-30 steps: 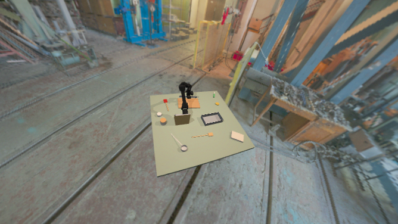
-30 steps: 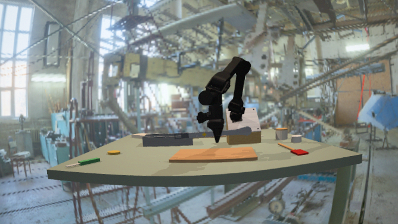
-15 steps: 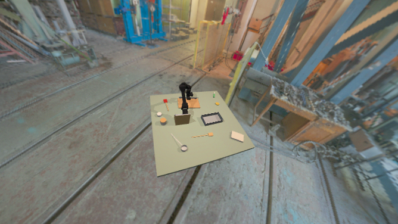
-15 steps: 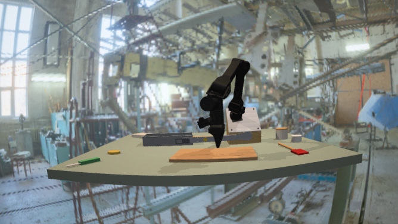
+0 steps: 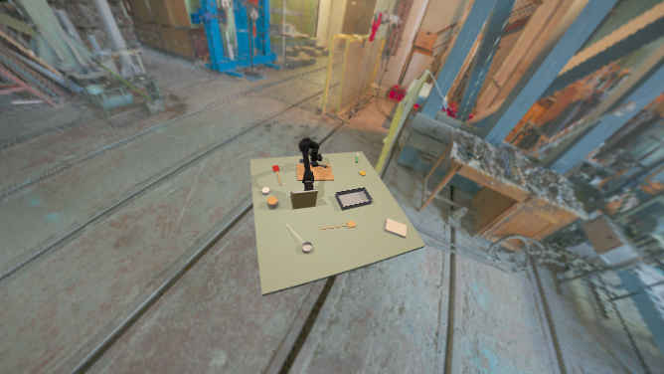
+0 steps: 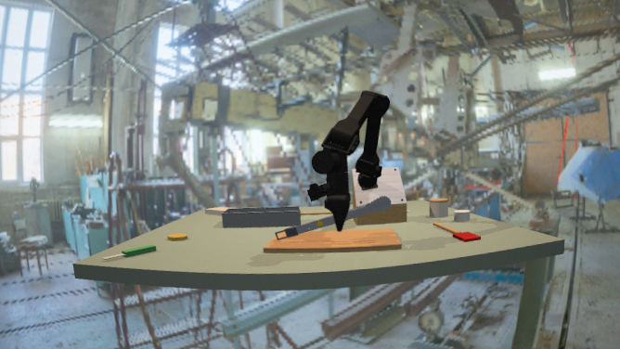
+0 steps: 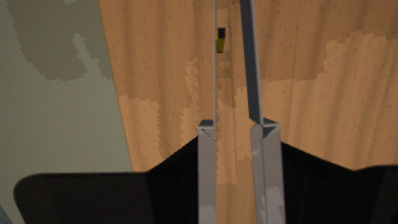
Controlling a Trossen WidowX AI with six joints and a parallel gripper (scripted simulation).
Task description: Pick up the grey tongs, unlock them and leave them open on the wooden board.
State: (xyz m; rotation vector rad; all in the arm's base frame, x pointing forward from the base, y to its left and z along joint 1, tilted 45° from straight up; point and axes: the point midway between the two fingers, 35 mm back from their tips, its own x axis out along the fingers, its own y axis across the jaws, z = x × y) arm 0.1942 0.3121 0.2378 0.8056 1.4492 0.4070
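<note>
My gripper tip is 5 cm short of the black lock piece, 1 cm to the left of it and 2 cm below it. The rest, counted from my gripper tip: roasting tin: 22 cm ahead, 49 cm to the right, 2 cm below; wooden board: 1 cm ahead, 5 cm to the right, 4 cm below; red spatula: 36 cm behind, 3 cm to the left, 4 cm below.
</note>
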